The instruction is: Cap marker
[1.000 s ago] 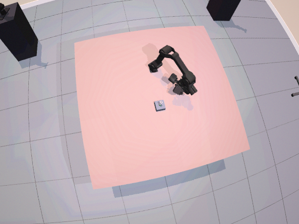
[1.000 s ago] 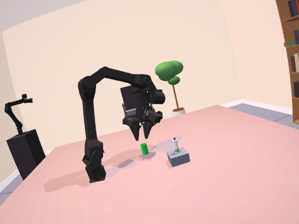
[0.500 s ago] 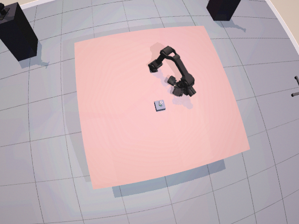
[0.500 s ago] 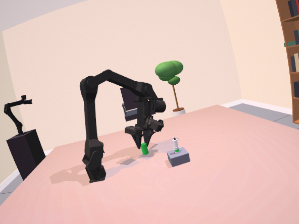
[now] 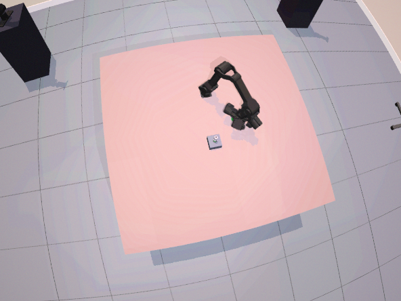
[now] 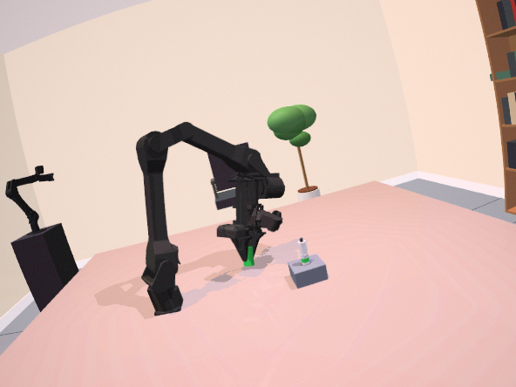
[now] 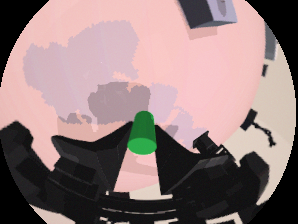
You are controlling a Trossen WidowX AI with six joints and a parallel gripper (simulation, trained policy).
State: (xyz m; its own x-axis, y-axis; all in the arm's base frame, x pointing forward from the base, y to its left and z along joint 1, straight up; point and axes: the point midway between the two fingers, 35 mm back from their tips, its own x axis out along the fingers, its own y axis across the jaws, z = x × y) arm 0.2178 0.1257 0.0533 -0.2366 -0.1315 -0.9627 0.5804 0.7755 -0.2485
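Right now the grey holder block is 150 mm to the right of my gripper tip and 120 mm ahead of it. The rest, counted from my gripper tip: green cap: 10 mm above.
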